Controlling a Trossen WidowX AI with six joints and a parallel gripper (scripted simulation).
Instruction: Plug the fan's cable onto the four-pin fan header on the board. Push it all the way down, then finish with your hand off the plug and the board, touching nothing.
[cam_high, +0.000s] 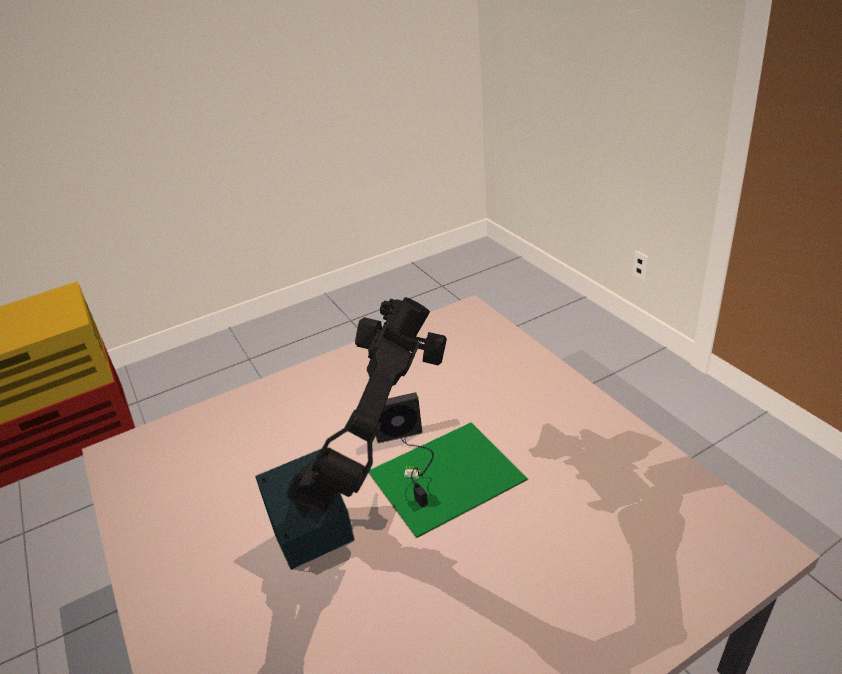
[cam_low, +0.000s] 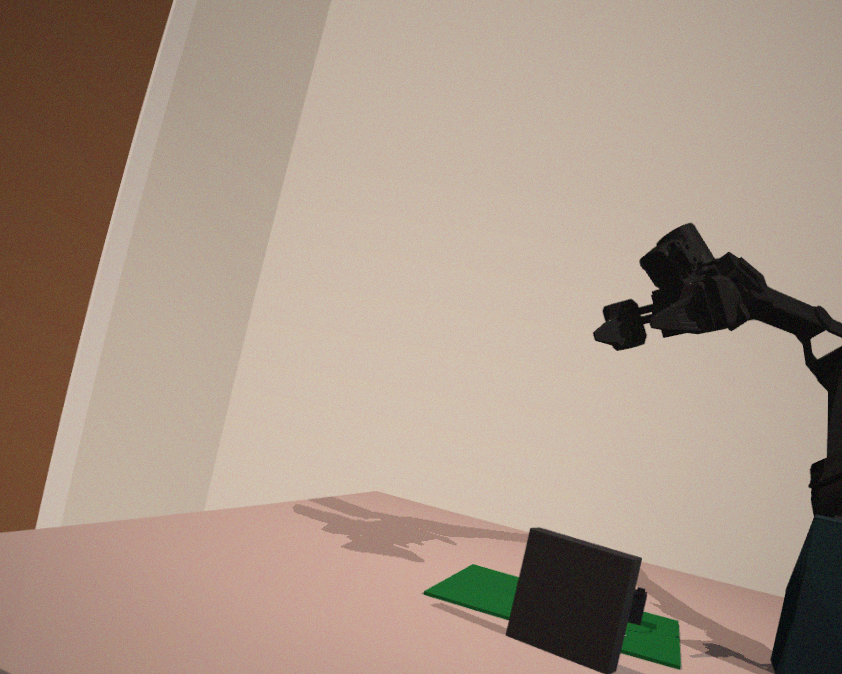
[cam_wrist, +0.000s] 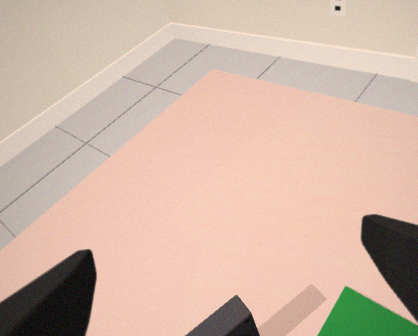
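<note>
Now: the black plug 8 cm behind my gripper tip, 15 cm to the right of it and 34 cm below it. The rest, counted from my gripper tip: green board 1 cm ahead, 11 cm to the right, 37 cm below; square fan 2 cm behind, 8 cm to the left, 30 cm below; four-pin header 6 cm behind, 6 cm to the right, 36 cm below.
</note>
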